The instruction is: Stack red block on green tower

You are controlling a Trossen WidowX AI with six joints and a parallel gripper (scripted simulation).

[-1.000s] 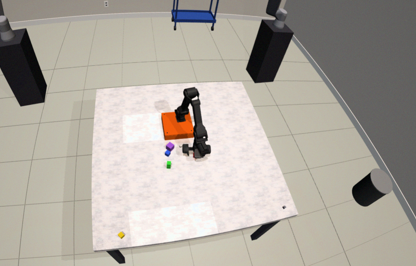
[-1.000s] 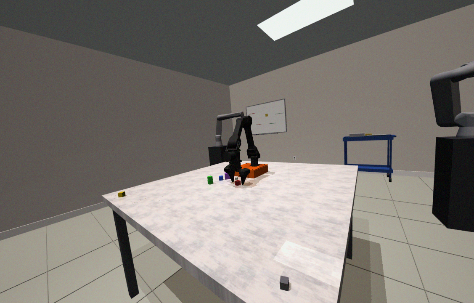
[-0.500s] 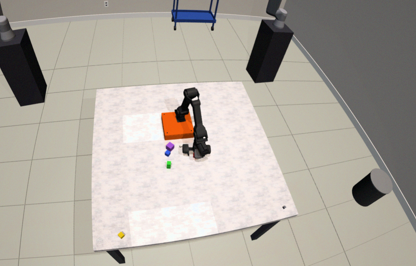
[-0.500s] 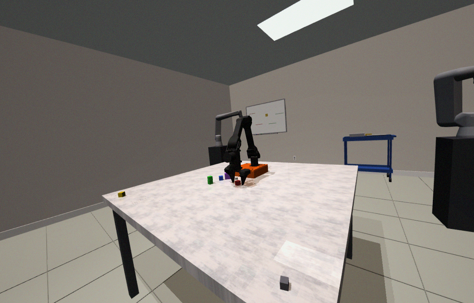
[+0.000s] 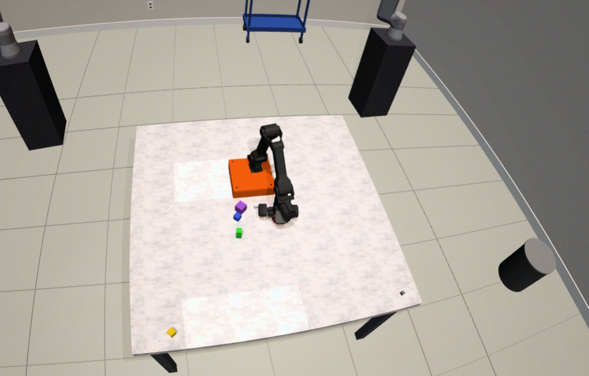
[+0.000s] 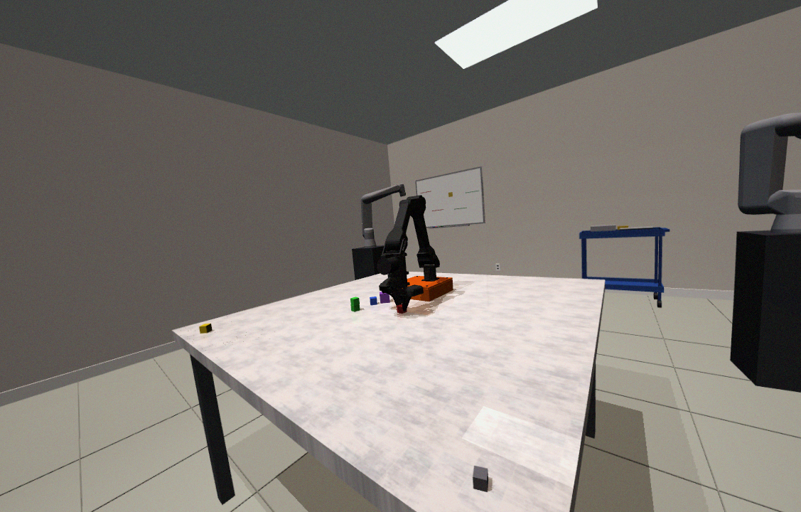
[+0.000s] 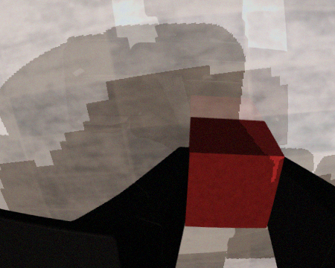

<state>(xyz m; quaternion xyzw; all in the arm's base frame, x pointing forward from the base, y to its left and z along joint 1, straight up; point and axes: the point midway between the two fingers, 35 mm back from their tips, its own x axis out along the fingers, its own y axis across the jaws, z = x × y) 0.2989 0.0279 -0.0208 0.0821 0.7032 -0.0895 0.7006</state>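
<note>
Now: gripper tip 5 cm past the blue block, 18 cm to the left of it and 1 cm below it. The rest, counted from my gripper tip: purple block 10 cm behind, 15 cm to the right, 1 cm above; then small white bit 10 cm behind, 8 cm to the right; then red block 1 cm above.
</note>
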